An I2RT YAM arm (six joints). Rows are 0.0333 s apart.
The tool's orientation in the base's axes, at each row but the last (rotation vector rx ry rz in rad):
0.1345, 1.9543, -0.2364
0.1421, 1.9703, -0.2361
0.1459, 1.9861, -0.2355
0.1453, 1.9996, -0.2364
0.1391, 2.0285, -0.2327
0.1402, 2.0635, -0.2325
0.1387, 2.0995, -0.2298
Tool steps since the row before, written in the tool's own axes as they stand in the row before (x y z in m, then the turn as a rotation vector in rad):
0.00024, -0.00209, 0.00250, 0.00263, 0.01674, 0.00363
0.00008, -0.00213, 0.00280, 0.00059, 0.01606, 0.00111
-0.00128, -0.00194, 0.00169, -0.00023, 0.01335, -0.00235
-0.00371, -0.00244, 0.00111, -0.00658, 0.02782, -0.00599
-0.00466, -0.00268, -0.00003, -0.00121, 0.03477, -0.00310
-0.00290, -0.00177, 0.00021, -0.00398, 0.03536, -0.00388
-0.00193, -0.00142, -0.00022, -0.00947, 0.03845, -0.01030
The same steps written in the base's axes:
0.00173, -0.00261, -0.00094, 0.00567, 0.01543, -0.00549
0.00203, -0.00272, -0.00094, 0.00409, 0.01537, -0.00258
0.00162, -0.00227, 0.00068, 0.00080, 0.01353, -0.00017
0.00205, -0.00262, 0.00315, 0.00330, 0.02847, 0.00561
0.00154, -0.00259, 0.00445, 0.00478, 0.03458, -0.00117
0.00123, -0.00178, 0.00263, 0.00557, 0.03532, 0.00156
0.00053, -0.00135, 0.00192, 0.00360, 0.03972, 0.00916

